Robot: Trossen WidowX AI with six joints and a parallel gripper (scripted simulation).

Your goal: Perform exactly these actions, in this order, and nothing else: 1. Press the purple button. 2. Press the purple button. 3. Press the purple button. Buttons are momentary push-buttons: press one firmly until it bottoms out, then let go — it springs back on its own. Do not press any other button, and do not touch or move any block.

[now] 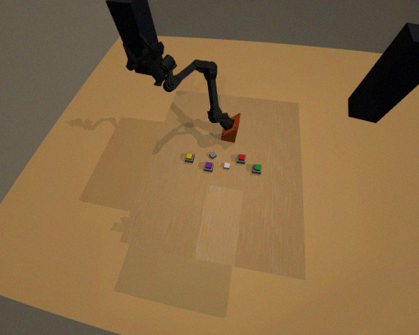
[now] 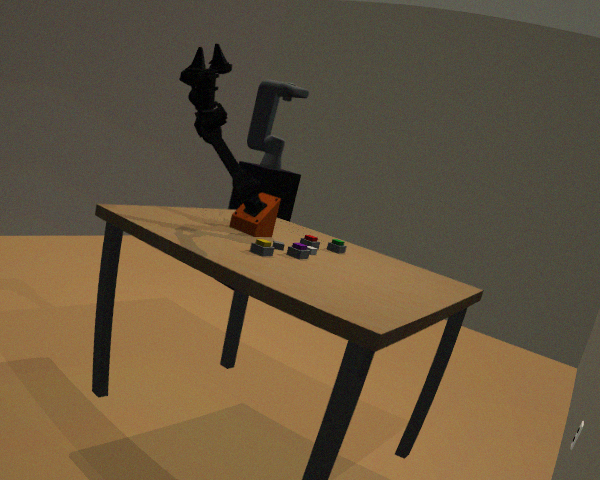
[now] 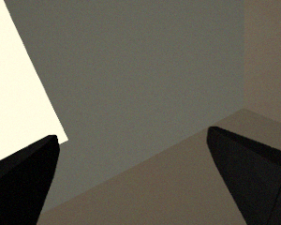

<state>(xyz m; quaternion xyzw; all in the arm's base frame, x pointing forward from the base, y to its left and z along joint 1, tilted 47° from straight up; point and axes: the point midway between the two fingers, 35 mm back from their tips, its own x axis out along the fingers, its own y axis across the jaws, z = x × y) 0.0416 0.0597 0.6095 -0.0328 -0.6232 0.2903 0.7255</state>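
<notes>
The purple button is 540 mm below my gripper tip, 380 mm to the left of it and 190 mm ahead of it. From my gripper tip the other things lie so: white block 560 mm below, 470 mm to the left, 150 mm ahead; then yellow button 540 mm below, 250 mm to the left, 170 mm ahead; then grey block 560 mm below, 370 mm to the left, 110 mm ahead.
</notes>
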